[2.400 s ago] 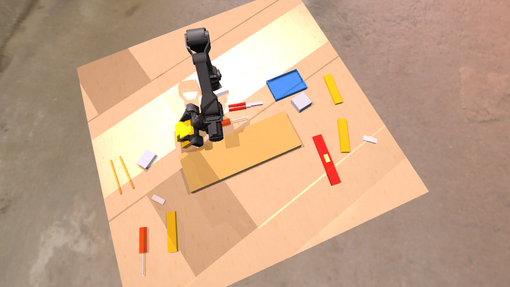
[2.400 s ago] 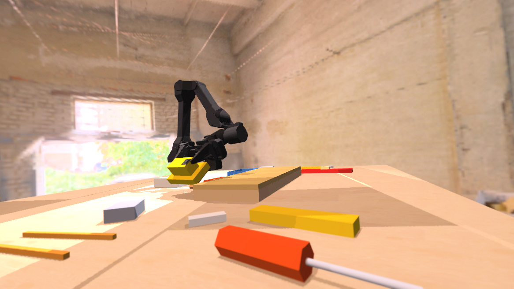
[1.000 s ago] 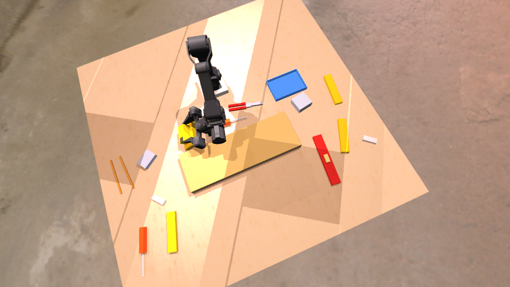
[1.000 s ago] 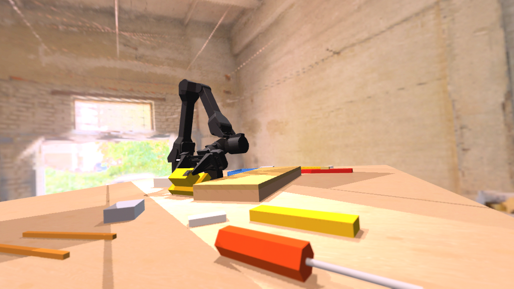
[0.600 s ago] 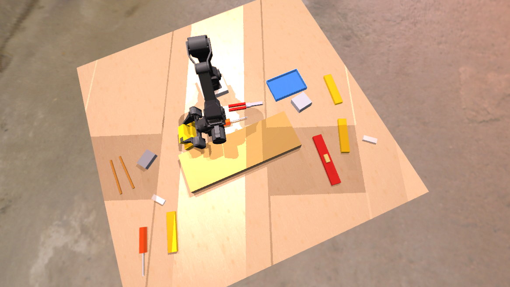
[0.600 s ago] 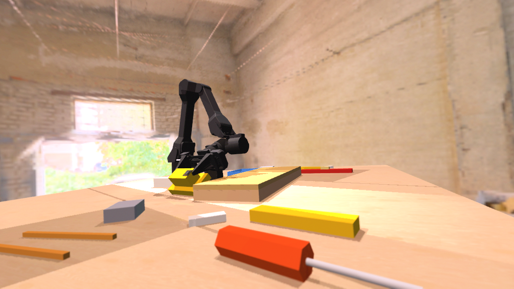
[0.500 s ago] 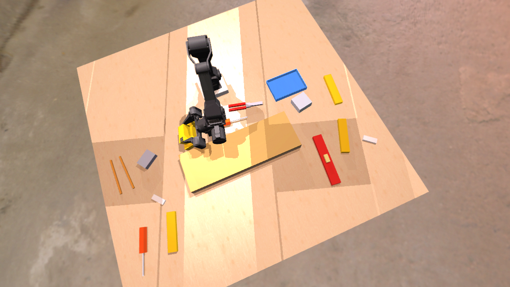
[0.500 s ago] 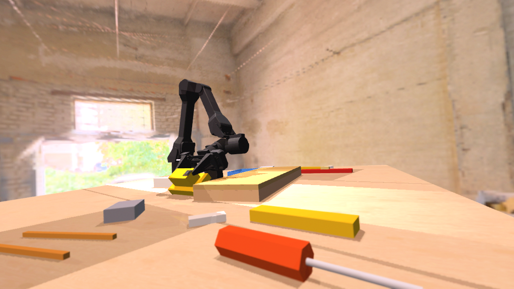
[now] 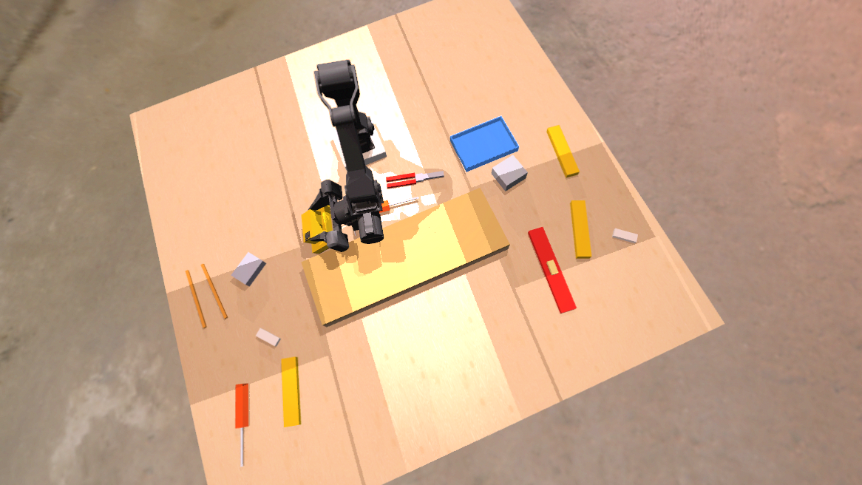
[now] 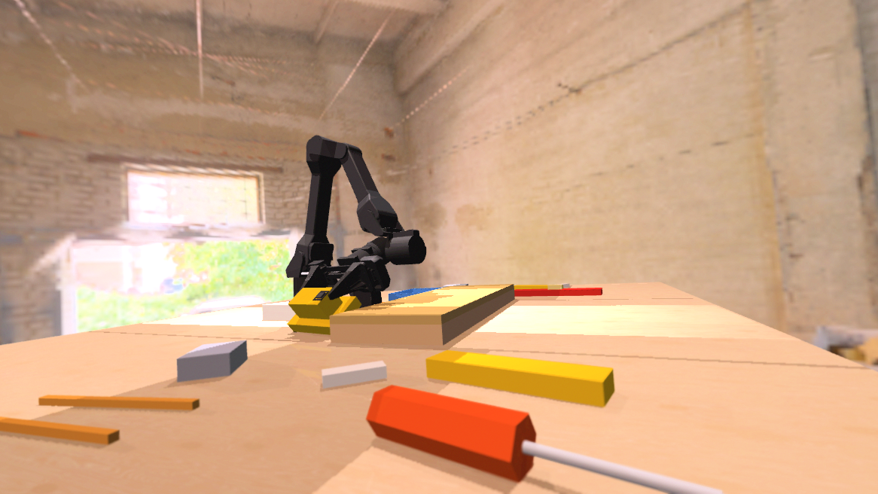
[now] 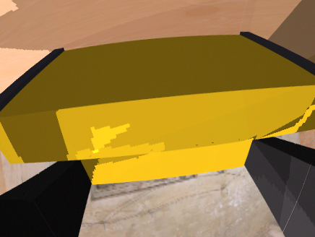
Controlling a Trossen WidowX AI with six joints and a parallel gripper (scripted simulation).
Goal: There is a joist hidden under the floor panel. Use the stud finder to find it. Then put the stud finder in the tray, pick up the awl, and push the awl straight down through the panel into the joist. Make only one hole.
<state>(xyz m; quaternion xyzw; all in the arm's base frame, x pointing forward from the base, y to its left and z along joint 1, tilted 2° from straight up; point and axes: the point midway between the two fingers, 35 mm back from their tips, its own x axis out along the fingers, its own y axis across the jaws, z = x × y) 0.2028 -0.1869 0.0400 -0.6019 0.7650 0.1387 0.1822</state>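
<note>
My gripper tip is now 1 cm short of the stud finder and 1 cm above it. The rest, counted from my gripper tip: red level (36 cm ahead, 53 cm to the left, 5 cm below); awl (11 cm to the left, 6 cm below); blue tray (5 cm behind, 54 cm to the left, 5 cm below).
</note>
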